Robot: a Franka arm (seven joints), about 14 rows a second.
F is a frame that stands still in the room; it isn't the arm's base.
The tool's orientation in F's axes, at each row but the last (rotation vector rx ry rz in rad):
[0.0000 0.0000 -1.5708]
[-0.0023 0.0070 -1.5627]
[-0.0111 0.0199 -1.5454]
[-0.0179 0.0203 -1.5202]
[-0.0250 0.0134 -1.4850]
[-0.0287 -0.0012 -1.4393]
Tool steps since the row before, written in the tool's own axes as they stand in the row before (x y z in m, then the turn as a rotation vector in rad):
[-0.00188 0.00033 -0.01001 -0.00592 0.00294 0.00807]
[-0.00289 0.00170 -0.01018 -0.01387 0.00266 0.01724]
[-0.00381 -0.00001 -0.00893 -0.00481 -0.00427 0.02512]
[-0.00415 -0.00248 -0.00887 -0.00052 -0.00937 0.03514]
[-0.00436 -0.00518 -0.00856 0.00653 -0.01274 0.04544]
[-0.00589 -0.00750 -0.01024 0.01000 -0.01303 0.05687]
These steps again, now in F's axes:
[0.00033 0.00188 -0.01001 0.00294 0.00592 0.00807]
[0.00162 0.00293 -0.01018 0.00265 0.01384 0.01727]
[-0.00028 0.00386 -0.00891 -0.00389 0.00457 0.02523]
[-0.00290 0.00403 -0.00880 -0.00852 0.00001 0.03536]
[-0.00574 0.00383 -0.00846 -0.01102 -0.00721 0.04579]
[-0.00838 0.00465 -0.01020 -0.01067 -0.01045 0.05728]

